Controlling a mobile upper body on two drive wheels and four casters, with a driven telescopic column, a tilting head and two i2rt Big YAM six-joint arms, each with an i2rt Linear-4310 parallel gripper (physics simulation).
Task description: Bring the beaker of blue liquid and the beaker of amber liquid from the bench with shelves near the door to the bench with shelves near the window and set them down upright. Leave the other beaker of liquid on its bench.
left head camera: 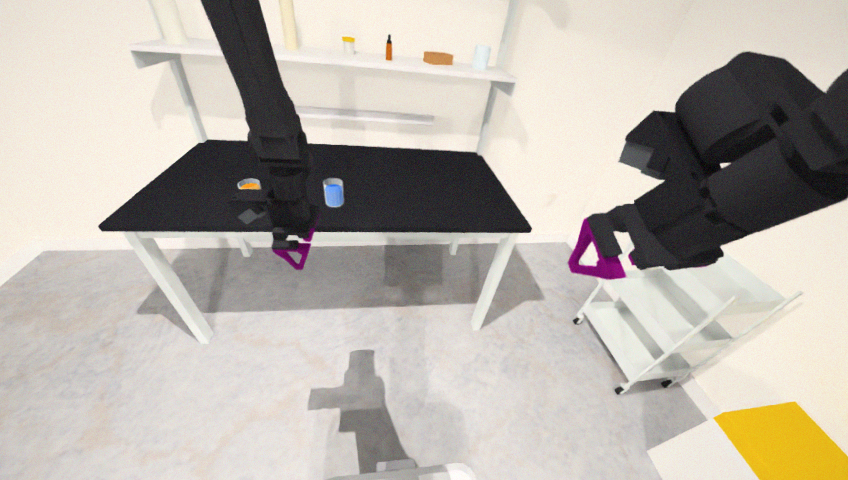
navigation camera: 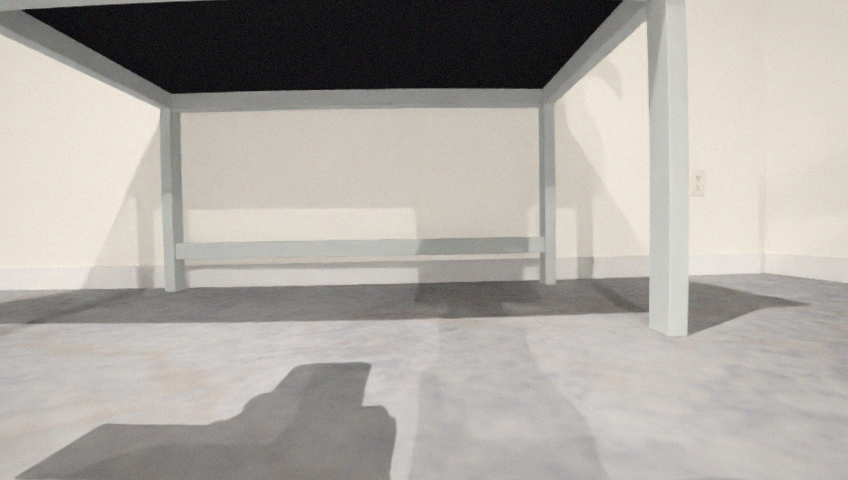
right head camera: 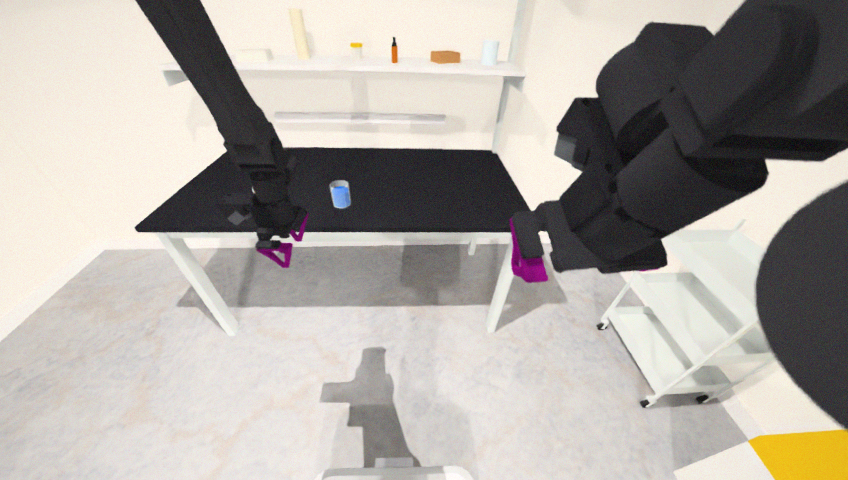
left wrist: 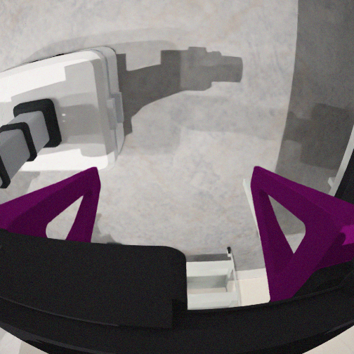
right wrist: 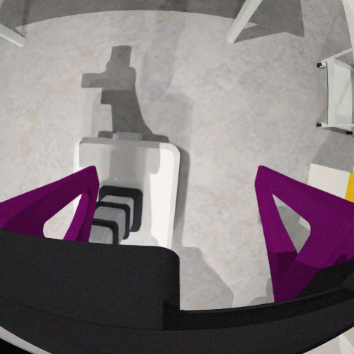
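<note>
A beaker of blue liquid [left head camera: 333, 193] [right head camera: 340, 195] stands upright on a black-topped bench [left head camera: 416, 184] [right head camera: 416, 184]. A beaker of amber liquid [left head camera: 249, 186] stands to its left, partly hidden behind my left arm; in the right head camera that arm hides nearly all of it. My left gripper [left head camera: 304, 251] [right head camera: 292, 252] [left wrist: 175, 175] is open and empty, on the robot's side of the bench's front edge and apart from both beakers. My right gripper [left head camera: 624, 268] [right wrist: 176, 174] is open and empty, out to the right of the bench. The third beaker does not show.
A wall shelf [left head camera: 357, 62] [right head camera: 386, 68] with bottles, a brown block and a pale cup is above the bench. A white trolley [left head camera: 624, 336] [right head camera: 645, 342] stands at the right. A yellow patch [left head camera: 791, 440] [right head camera: 809, 457] lies at the lower right. The bench's front leg [navigation camera: 667, 178] is ahead at the right.
</note>
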